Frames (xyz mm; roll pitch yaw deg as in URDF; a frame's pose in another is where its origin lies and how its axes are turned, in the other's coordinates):
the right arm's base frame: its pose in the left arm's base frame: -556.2 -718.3 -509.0 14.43 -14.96 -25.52
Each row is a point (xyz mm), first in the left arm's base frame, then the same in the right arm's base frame.
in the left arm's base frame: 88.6 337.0 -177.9
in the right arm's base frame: 208.4 1262.9 -28.6
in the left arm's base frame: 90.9 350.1 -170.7
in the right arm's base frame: 206.8 1277.2 -24.1
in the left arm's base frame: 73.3 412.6 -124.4
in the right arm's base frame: 177.4 1338.4 17.7
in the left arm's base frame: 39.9 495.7 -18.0
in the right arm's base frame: 141.2 1427.0 118.7
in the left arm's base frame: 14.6 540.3 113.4
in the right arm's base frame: 134.5 1489.7 244.8
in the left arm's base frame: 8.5 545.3 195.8
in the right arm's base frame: 148.3 1511.9 323.3
